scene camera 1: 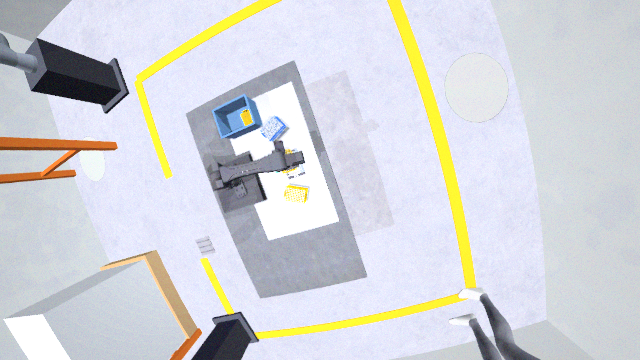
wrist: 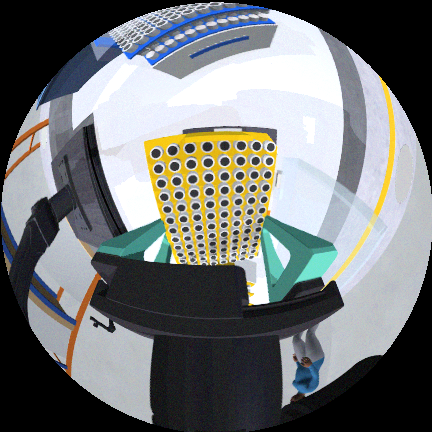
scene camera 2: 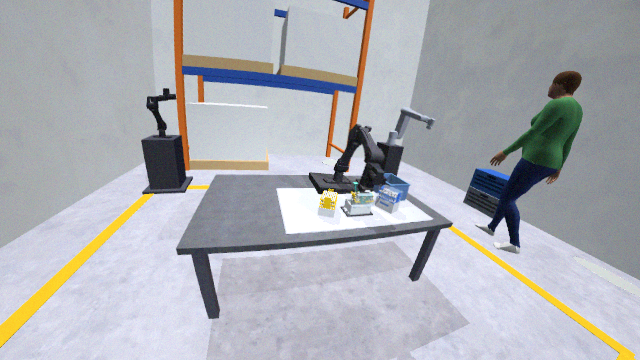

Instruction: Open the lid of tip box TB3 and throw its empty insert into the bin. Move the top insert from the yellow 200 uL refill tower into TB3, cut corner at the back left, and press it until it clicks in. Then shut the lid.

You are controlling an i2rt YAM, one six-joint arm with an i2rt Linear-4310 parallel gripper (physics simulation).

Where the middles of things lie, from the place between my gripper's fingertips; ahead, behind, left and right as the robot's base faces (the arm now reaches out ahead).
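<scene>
Looking at the clear lid [wrist: 307, 198], I see my gripper 3 cm below it, 7 cm short of it and 1 cm to the left of it. The blue bin [scene camera 1: 230, 124] is there too, 36 cm to the left of my hand and 16 cm behind it, and also 1 cm below it.
</scene>
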